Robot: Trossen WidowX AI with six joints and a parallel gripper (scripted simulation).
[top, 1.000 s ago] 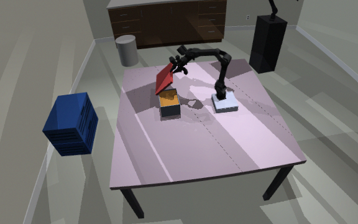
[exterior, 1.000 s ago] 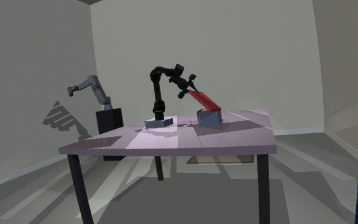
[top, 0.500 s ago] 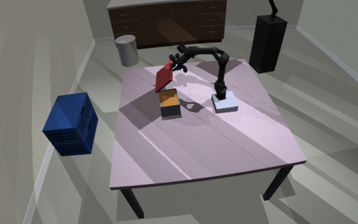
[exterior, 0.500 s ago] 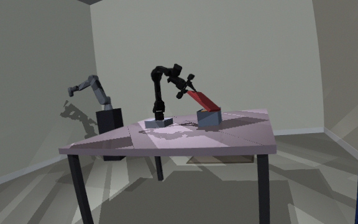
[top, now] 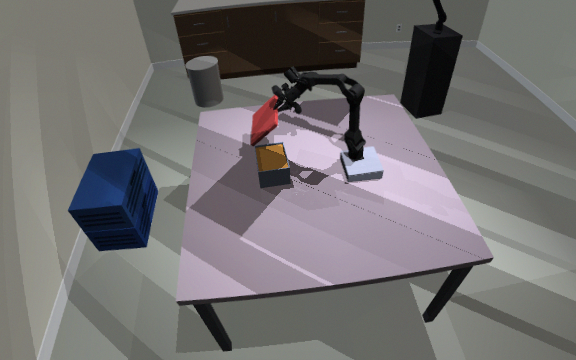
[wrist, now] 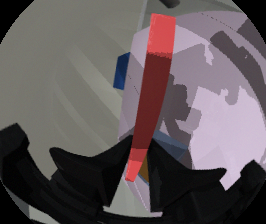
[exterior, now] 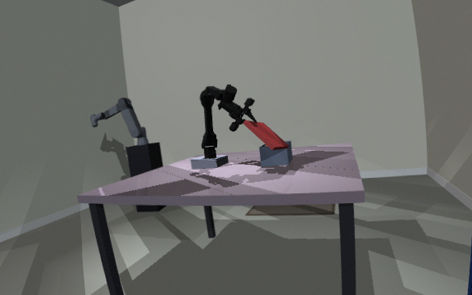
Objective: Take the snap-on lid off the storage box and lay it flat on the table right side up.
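My gripper tip is now 6 cm short of the red lid, 6 cm above it and 2 cm to the left of it. The rest, counted from my gripper tip: grey storage box (19 cm to the left, 18 cm below, 7 cm ahead).
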